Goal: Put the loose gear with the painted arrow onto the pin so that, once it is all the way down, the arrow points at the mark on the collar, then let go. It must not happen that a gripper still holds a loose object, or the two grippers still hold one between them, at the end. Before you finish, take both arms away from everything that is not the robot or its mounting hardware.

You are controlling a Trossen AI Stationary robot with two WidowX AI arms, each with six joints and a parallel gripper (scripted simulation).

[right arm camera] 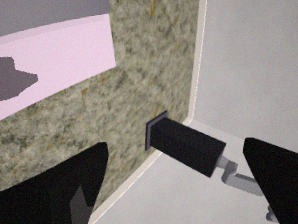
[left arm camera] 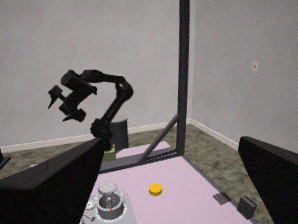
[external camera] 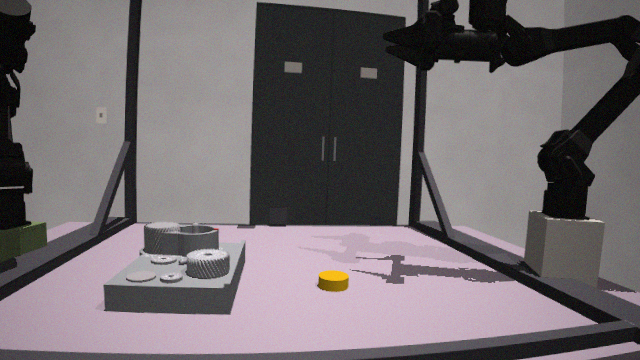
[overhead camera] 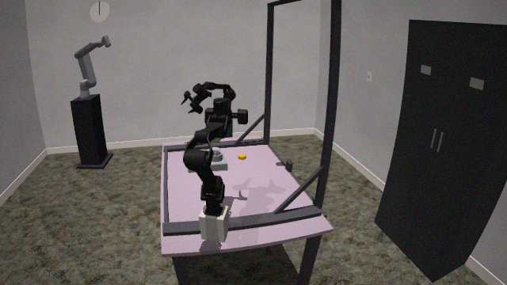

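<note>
Right now my right hand is 80 mm past the gear, 400 mm to the right of it and 240 mm above it. Also, from my right hand: pin 130 mm behind, 370 mm to the left, 240 mm below.
</note>
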